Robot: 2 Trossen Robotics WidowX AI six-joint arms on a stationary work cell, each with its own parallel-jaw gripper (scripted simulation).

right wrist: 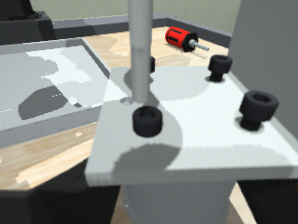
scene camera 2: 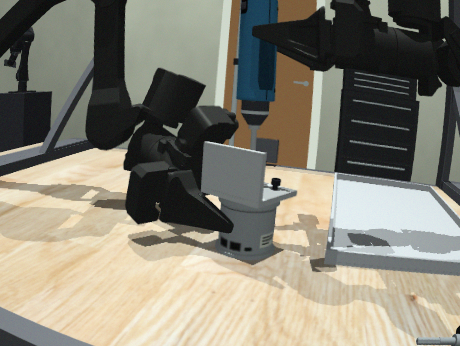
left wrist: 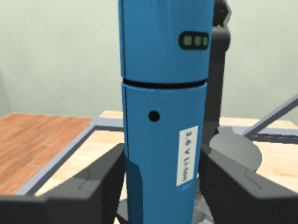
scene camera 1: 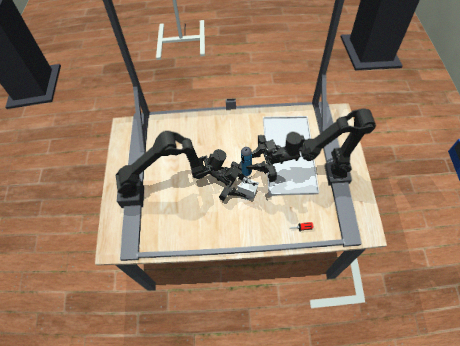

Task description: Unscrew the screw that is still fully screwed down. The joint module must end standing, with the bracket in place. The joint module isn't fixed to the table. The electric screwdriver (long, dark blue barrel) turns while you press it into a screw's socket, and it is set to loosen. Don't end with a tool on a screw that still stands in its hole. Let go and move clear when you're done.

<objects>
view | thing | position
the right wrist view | right gripper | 177,146
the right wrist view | l-shaped bracket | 201,140
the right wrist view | black screw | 147,121
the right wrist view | black screw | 256,106
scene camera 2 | left gripper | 252,33
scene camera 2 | right gripper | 252,223
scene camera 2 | l-shaped bracket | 232,173
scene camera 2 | grey joint module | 251,238
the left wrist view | left gripper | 161,150
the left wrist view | blue electric screwdriver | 164,59
</objects>
